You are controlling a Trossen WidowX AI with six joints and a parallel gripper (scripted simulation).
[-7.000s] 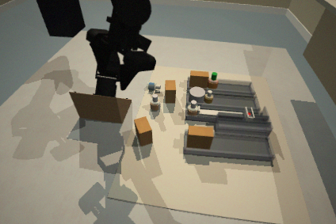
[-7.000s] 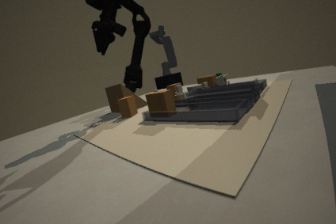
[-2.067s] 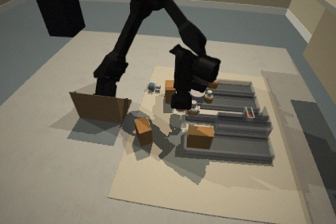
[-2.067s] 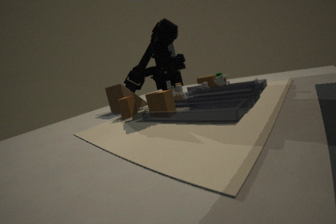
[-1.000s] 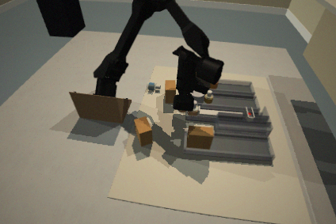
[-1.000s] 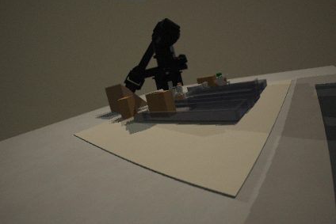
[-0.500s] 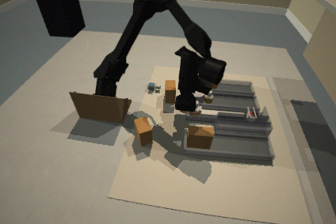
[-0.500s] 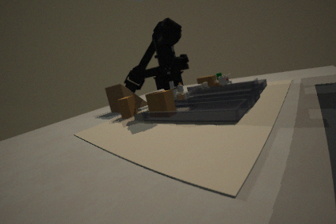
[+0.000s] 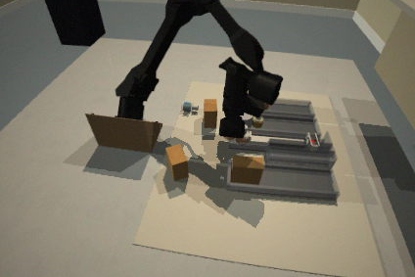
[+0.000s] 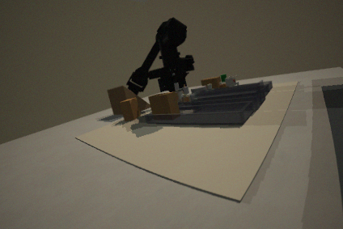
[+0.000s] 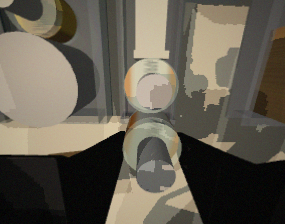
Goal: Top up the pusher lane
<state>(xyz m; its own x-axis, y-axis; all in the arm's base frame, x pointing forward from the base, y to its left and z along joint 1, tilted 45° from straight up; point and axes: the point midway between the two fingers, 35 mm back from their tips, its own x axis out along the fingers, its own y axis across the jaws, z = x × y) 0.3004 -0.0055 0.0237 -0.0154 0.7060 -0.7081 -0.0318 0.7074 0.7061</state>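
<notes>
The grey rack lies 170 mm ahead of my gripper tip, 20 mm to the right of it and 30 mm below it. Also, from my gripper tip: pale lane strip (150 mm ahead, 20 mm to the right); red-marked part (230 mm ahead, 30 mm to the right, 20 mm above).
</notes>
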